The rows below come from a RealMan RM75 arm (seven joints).
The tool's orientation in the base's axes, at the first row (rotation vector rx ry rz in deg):
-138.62, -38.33, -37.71
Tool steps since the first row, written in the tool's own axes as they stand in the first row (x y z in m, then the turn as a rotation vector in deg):
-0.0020, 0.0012, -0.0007, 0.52, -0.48, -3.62
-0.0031, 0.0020, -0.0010, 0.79, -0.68, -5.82
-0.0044, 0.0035, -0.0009, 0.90, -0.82, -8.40
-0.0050, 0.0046, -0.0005, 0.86, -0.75, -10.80
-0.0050, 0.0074, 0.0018, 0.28, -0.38, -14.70
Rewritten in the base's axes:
-0.0010, -0.0019, -0.0011, -0.99, -1.68, 3.13
-0.0015, -0.0030, -0.0018, -1.57, -2.78, 4.98
-0.0016, -0.0045, -0.0031, -2.35, -4.21, 6.99
-0.0013, -0.0052, -0.0042, -3.07, -5.72, 8.70
0.0010, -0.0059, -0.0069, -4.48, -8.54, 11.10

